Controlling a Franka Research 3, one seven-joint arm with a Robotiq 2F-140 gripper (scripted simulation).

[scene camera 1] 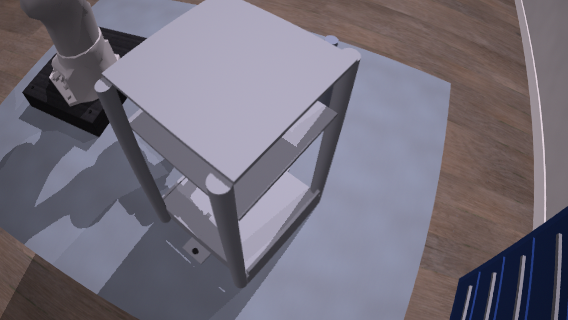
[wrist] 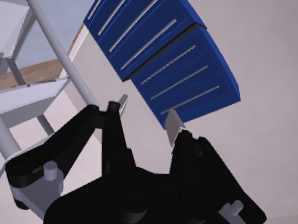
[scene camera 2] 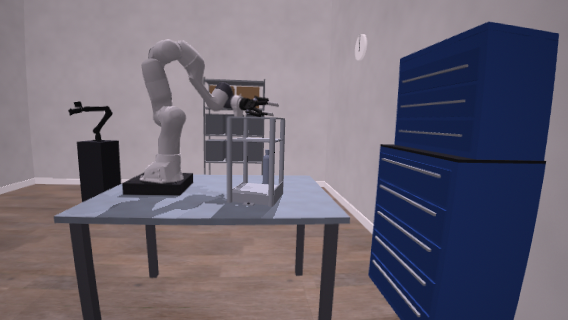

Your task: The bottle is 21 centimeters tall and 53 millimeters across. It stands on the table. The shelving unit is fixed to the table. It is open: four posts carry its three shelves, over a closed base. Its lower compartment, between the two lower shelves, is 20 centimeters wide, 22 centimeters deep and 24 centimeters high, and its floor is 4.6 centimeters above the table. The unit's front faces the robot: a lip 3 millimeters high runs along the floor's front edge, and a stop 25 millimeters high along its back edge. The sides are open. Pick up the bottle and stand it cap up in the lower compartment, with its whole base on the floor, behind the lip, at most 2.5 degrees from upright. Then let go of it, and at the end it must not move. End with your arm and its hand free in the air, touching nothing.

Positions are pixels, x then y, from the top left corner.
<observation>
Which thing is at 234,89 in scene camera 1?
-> A shelving unit.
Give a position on a shelving unit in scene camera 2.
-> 249,194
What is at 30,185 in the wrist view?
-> My gripper.
</observation>
